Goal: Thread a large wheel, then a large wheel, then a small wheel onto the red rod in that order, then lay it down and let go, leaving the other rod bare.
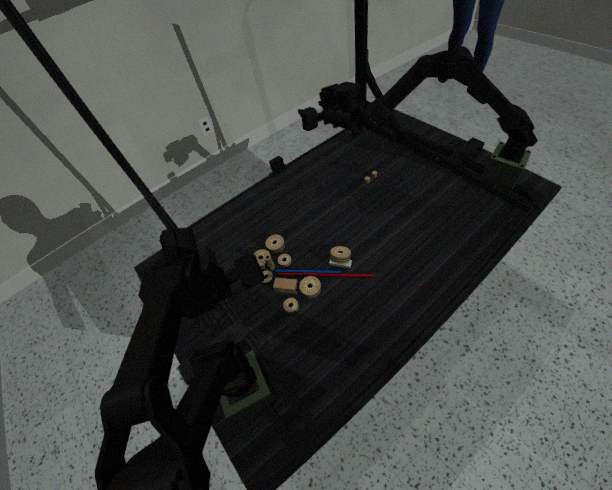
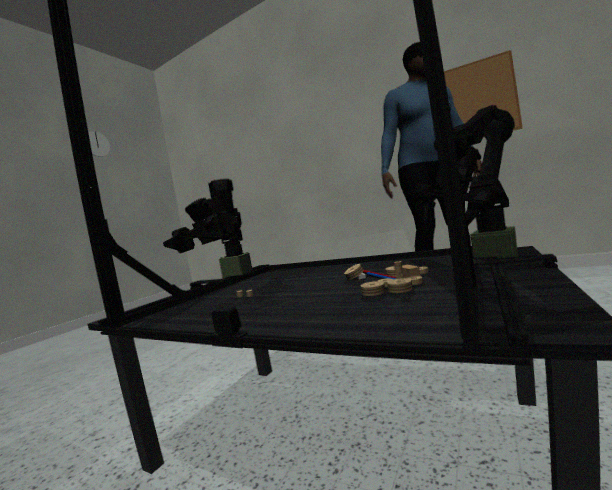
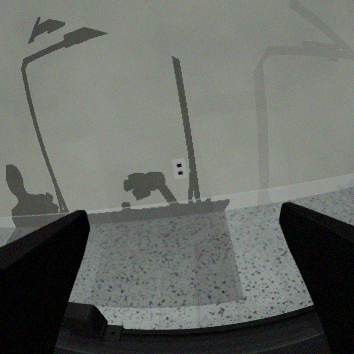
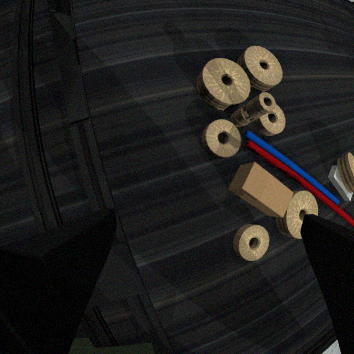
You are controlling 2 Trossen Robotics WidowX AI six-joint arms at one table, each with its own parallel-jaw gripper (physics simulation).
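Frame: origin at the left arm's base, x ahead, y left, z up, level; metres.
Seen in the pictures: left gripper, fingertip midpoint: (image 1: pixel 308 106) (image 2: pixel 176 239) (image 3: pixel 185 217); right gripper, fingertip midpoint: (image 1: pixel 238 286) (image 2: pixel 442 228) (image 4: pixel 213 222); left arm's base at its link origin: (image 1: pixel 511 154) (image 2: pixel 234 255); right arm's base at its link origin: (image 1: pixel 239 382) (image 2: pixel 492 230).
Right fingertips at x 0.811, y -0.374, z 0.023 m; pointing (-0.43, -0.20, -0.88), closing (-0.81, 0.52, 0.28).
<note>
Pixels of each thing's top centre, then the offset from my right fingertips to it. "pt": a spot on its surface instead.
- shorter blue rod at its top centre: (image 4: pixel 302 172) (image 1: pixel 307 270) 0.168 m back, 0.055 m left, 0.115 m down
- white piece at a spot on its surface: (image 4: pixel 340 184) (image 1: pixel 337 263) pt 0.232 m back, 0.111 m left, 0.113 m down
- wooden block at its top centre: (image 4: pixel 269 190) (image 1: pixel 285 283) (image 2: pixel 408 266) 0.095 m back, 0.038 m left, 0.095 m down
- narrow wooden piece at its top centre: (image 4: pixel 267 100) (image 2: pixel 397 262) (image 1: pixel 267 257) 0.120 m back, 0.040 m right, 0.065 m down
The bare red rod (image 1: pixel 358 275) (image 4: pixel 274 160) lies flat beside the shorter blue rod (image 1: pixel 309 271) (image 4: pixel 312 181). Large wooden wheels lie around them: one (image 1: pixel 303 287) (image 4: pixel 292 212) beside the red rod, one (image 1: pixel 269 242) (image 4: pixel 252 62) and its neighbour (image 4: pixel 212 82) past the rods' near ends, and one (image 1: pixel 340 256) (image 4: pixel 347 172) tilted on a white piece (image 1: pixel 340 263) (image 4: pixel 340 184). Small wheels (image 1: pixel 286 307) (image 4: pixel 242 243) (image 4: pixel 211 140) (image 4: pixel 277 127) lie nearby. My right gripper (image 4: pixel 213 222) is open and empty above the parts. My left gripper (image 3: pixel 185 217) (image 2: pixel 171 242) is open and empty, far from them.
A wooden block (image 1: pixel 285 285) (image 4: pixel 262 190) lies between the wheels. A narrow wooden piece (image 4: pixel 257 105) stands by the small wheel. Two tiny pegs (image 1: pixel 367 179) (image 1: pixel 374 174) stand farther off. Upright frame posts (image 1: pixel 360 45) (image 2: pixel 452 204) rise at the table's edge.
</note>
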